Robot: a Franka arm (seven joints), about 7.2 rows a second.
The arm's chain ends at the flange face. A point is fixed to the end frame.
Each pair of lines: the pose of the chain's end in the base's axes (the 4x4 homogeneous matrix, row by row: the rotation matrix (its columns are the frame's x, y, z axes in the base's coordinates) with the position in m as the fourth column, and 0 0 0 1 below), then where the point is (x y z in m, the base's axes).
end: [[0.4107 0.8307 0.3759 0.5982], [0.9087 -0.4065 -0.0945 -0.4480], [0.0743 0.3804 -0.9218 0.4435], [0 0 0 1]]
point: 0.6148 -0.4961 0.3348
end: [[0.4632 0.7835 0.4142 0.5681], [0.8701 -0.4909 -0.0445 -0.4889], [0.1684 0.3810 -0.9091 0.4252], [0 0 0 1]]
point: 0.5870 -0.5291 0.3137
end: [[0.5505 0.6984 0.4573 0.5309], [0.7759 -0.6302 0.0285 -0.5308], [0.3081 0.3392 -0.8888 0.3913], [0 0 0 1]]
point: 0.5513 -0.5575 0.2761
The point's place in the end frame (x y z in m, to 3 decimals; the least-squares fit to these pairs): -0.045 -0.008 0.111
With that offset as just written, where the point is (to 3 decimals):
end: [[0.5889 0.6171 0.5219 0.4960], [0.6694 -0.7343 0.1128 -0.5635], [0.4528 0.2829 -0.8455 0.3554], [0 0 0 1]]
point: 0.522 -0.575 0.239
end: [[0.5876 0.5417 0.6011 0.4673], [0.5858 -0.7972 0.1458 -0.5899], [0.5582 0.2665 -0.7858 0.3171], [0 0 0 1]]
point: 0.503 -0.594 0.203
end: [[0.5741 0.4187 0.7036 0.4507], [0.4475 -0.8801 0.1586 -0.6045], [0.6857 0.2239 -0.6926 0.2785], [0 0 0 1]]
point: 0.500 -0.600 0.169
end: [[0.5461 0.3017 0.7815 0.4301], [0.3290 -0.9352 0.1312 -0.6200], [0.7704 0.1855 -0.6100 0.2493], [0 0 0 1]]
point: 0.490 -0.613 0.145
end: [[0.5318 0.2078 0.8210 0.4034], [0.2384 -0.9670 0.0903 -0.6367], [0.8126 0.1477 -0.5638 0.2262], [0 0 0 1]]
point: 0.469 -0.630 0.126
